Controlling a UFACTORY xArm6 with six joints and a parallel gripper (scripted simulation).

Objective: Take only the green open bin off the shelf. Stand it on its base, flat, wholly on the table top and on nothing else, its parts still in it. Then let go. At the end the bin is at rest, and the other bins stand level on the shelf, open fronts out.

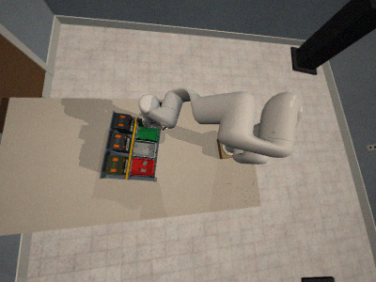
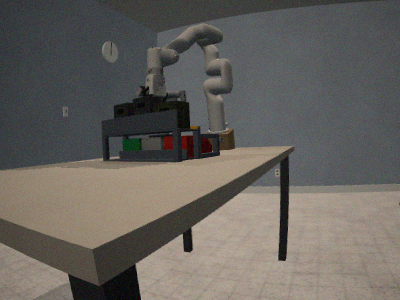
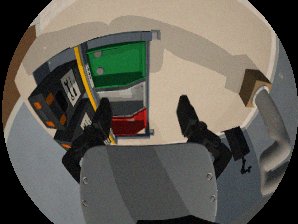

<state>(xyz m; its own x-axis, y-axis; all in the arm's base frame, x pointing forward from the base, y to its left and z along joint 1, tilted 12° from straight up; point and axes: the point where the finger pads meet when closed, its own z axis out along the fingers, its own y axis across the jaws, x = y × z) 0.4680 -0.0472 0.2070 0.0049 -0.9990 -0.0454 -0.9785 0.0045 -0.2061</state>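
My gripper is now 80 mm short of the green open bin and 170 mm above it. From my hand the other things lie so: yellow strip 130 mm ahead, 110 mm to the left, 110 mm below; then red bin 80 mm ahead, 220 mm to the left, 170 mm below; then grey bin 80 mm ahead, 110 mm to the left, 170 mm below.
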